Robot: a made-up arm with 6 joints. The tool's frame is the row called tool.
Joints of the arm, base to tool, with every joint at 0 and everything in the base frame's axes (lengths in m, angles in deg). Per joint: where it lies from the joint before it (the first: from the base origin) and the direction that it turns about. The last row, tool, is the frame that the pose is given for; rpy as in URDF.
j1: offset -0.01 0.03 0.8 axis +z
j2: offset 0 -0.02 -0.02 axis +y
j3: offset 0 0.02 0.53 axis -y
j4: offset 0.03 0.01 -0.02 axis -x
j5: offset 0.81 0 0.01 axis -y
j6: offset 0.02 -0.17 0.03 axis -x
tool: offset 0 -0.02 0.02 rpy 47.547 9.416 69.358
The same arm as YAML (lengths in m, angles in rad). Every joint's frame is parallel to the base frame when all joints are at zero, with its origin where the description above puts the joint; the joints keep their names.
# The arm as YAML. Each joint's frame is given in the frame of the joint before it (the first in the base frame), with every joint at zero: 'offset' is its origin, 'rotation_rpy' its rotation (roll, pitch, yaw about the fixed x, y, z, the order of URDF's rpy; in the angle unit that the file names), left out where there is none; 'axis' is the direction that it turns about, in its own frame. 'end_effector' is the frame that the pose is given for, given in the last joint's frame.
length_unit: m
angle_unit: rad
chain:
  - id: j1
    offset: [-0.01, 0.03, 0.8]
    axis: "+z"
  - id: j2
    offset: [0.0, -0.02, -0.02]
    axis: "+y"
  - id: j3
    offset: [0.0, 0.02, 0.53]
    axis: "-y"
  - id: j4
    offset: [0.03, 0.01, -0.02]
    axis: "-x"
  - id: j5
    offset: [0.81, 0.0, 0.01]
    axis: "-y"
  - id: j6
    offset: [0.02, -0.17, 0.03]
    axis: "-x"
end_effector:
  offset: [0.0, -0.02, 0.02]
  rotation_rpy: [0.8299, 0.1643, 1.2105]

